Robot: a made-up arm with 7 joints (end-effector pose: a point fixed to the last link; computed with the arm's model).
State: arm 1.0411 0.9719 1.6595 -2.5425 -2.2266 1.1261 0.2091
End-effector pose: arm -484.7 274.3 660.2 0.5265 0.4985 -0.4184 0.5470
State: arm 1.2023 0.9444 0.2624 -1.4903 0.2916 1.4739 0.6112
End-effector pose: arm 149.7 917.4 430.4 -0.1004 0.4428 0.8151 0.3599
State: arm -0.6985 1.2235 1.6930 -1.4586 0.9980 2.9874 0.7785
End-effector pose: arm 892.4 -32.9 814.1 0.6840 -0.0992 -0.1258 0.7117
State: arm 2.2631 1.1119 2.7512 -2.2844 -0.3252 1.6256 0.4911
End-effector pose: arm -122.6 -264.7 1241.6 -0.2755 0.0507 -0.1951 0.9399
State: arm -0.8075 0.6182 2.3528 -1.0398 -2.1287 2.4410 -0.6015
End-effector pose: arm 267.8 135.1 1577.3 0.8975 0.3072 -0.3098 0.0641
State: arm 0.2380 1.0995 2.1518 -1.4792 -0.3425 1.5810 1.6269
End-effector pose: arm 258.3 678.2 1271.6 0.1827 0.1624 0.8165 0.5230
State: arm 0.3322 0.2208 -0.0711 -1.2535 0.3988 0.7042 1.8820
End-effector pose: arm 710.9 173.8 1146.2 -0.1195 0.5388 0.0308 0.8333
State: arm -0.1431 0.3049 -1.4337 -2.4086 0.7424 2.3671 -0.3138
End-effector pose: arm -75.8 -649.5 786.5 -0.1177 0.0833 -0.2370 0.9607
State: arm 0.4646 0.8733 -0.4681 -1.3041 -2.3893 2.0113 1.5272
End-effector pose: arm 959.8 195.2 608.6 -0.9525 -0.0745 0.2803 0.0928
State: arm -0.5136 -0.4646 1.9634 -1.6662 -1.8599 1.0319 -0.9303
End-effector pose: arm -161.8 802.3 1001.8 0.7891 -0.4729 -0.3554 0.1655
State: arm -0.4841 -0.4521 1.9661 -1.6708 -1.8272 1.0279 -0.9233
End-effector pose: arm -180.5 794.8 1003.6 0.7887 -0.4580 -0.3716 0.1736
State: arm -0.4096 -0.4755 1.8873 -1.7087 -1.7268 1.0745 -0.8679
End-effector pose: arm -189.2 779.8 987.3 0.7877 -0.4381 -0.3911 0.1862
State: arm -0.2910 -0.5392 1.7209 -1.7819 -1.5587 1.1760 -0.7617
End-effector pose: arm -184.9 750.9 964.5 0.7879 -0.4068 -0.4221 0.1883
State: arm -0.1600 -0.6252 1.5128 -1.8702 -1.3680 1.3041 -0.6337
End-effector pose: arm -172.2 707.1 960.3 0.7923 -0.3584 -0.4670 0.1605
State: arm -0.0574 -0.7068 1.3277 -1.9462 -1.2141 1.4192 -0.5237
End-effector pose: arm -158.2 660.3 977.5 0.7989 -0.3026 -0.5079 0.1105
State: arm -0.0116 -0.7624 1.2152 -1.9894 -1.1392 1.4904 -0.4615
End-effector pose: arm -145.5 629.1 996.7 0.8050 -0.2677 -0.5249 0.0689
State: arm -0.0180 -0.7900 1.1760 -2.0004 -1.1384 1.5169 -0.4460
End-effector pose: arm -132.9 620.1 1005.8 0.8112 -0.2662 -0.5181 0.0514
